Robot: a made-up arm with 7 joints. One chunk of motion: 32 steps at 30 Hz.
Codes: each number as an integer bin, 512 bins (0 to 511) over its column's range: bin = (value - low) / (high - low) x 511, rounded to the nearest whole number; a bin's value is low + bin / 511 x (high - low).
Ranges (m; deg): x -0.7..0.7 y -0.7..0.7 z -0.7..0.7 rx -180..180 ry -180..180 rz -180..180
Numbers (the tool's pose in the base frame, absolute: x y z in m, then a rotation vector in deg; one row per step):
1: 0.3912 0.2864 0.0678 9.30 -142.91 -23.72
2: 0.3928 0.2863 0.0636 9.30 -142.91 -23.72
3: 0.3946 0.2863 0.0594 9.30 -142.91 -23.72
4: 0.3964 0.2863 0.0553 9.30 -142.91 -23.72
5: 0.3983 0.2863 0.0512 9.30 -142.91 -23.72
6: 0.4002 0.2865 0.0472 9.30 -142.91 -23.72
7: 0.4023 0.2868 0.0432 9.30 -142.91 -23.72
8: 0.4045 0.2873 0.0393 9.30 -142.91 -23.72
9: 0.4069 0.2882 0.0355 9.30 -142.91 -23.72
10: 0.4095 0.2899 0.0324 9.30 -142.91 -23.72
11: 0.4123 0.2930 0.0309 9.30 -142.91 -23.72
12: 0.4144 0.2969 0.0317 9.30 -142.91 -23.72
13: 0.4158 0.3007 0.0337 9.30 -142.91 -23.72
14: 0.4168 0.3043 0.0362 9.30 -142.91 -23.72
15: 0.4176 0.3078 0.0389 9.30 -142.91 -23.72
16: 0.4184 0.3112 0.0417 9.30 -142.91 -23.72
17: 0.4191 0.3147 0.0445 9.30 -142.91 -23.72
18: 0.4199 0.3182 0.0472 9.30 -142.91 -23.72
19: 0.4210 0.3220 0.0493 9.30 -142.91 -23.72
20: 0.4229 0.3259 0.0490 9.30 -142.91 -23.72
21: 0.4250 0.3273 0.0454 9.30 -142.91 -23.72
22: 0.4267 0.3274 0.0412 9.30 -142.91 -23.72
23: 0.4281 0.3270 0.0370 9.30 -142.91 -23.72
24: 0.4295 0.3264 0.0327 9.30 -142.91 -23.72
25: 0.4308 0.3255 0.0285 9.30 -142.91 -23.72
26: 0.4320 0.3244 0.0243 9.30 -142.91 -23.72
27: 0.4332 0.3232 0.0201 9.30 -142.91 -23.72
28: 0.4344 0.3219 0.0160 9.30 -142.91 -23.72
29: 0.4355 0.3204 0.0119 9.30 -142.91 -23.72
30: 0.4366 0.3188 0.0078 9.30 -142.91 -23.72
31: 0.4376 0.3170 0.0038 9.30 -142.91 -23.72
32: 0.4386 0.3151 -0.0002 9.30 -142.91 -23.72
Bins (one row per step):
1: 398 360 280 269 53 222
2: 399 360 279 269 53 222
3: 400 360 277 269 53 222
4: 400 360 276 269 53 222
5: 401 360 274 269 53 222
6: 402 360 273 269 53 222
7: 402 360 271 269 53 222
8: 403 360 270 269 53 222
9: 404 361 268 269 53 222
10: 405 361 267 269 53 222
11: 406 362 267 269 53 222
12: 407 364 267 269 53 222
13: 407 365 268 269 53 222
14: 408 367 269 269 53 222
15: 408 368 270 269 53 222
16: 408 369 271 269 53 222
17: 408 370 272 269 53 222
18: 409 372 273 269 53 222
19: 409 373 273 269 53 222
20: 410 374 273 269 53 222
21: 411 375 272 269 53 222
22: 411 375 271 269 53 222
23: 412 375 269 269 53 222
24: 412 375 267 269 53 222
25: 413 374 266 269 53 222
26: 413 374 264 269 53 222
27: 414 373 263 269 53 222
28: 414 373 261 269 53 222
29: 414 372 260 269 53 222
30: 415 372 258 269 53 222
31: 415 371 257 269 53 222
32: 416 371 255 269 53 222

